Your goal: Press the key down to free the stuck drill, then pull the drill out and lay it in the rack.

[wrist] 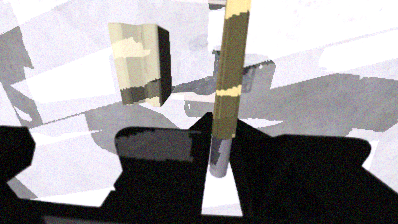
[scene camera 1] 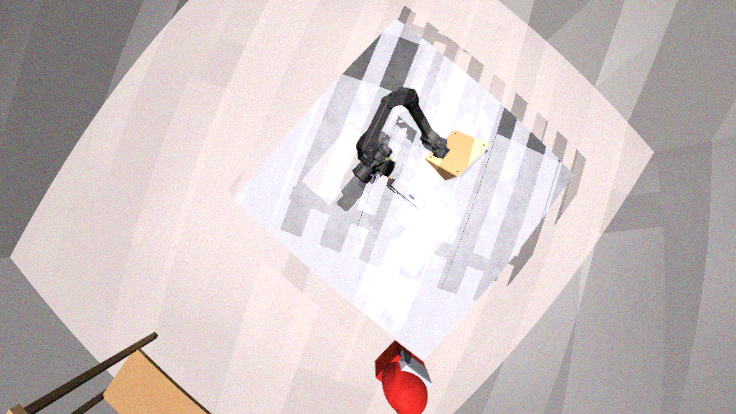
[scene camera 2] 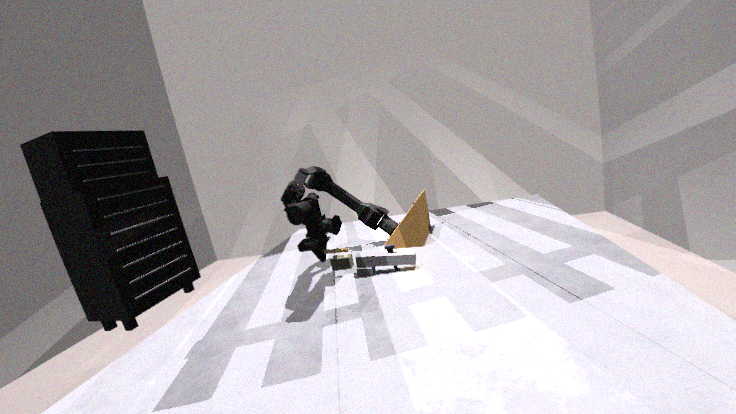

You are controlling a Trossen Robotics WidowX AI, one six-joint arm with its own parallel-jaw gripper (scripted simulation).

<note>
My gripper point(scene camera 2: 323, 261) holds a drill.
My gripper shows as well in the wrist view point(wrist: 217, 117).
</note>
